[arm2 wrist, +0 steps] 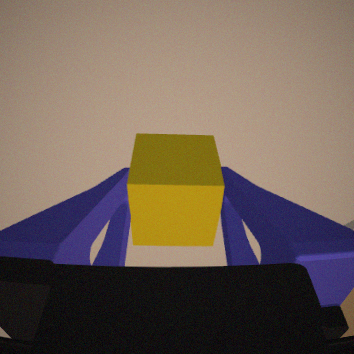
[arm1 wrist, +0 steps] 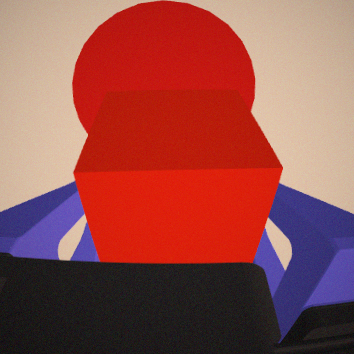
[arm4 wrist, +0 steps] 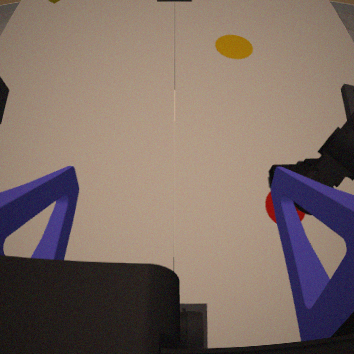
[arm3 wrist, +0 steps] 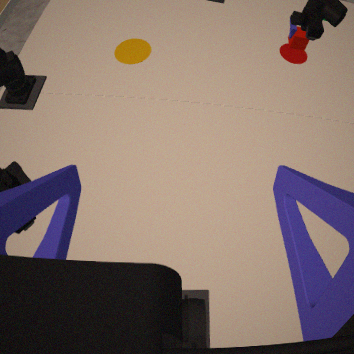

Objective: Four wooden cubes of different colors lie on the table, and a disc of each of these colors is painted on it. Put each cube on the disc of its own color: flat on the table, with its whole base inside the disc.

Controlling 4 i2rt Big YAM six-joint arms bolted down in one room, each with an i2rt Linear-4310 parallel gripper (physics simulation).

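Arm1's gripper (arm1 wrist: 178,182) is shut on the red cube (arm1 wrist: 177,215) (arm3 wrist: 299,40). In the arm1 wrist view the cube covers the near part of the red disc (arm1 wrist: 162,45) (arm3 wrist: 293,54) (arm4 wrist: 271,206); its underside is hidden. Arm2's gripper (arm2 wrist: 176,169) is shut on the yellow cube (arm2 wrist: 174,215), with plain table behind it. Arm3's gripper (arm3 wrist: 177,170) and arm4's gripper (arm4 wrist: 175,171) are open and empty, high over the table. The yellow disc (arm3 wrist: 133,51) (arm4 wrist: 234,47) lies uncovered. The green disc does not show.
A black arm (arm4 wrist: 332,162) reaches in from the right in the arm4 wrist view, over part of the red disc. Black arm parts (arm3 wrist: 12,72) and a base plate (arm3 wrist: 39,87) stand at the left in the arm3 wrist view. An olive-yellow corner (arm4 wrist: 54,1) shows at the arm4 view's top edge.
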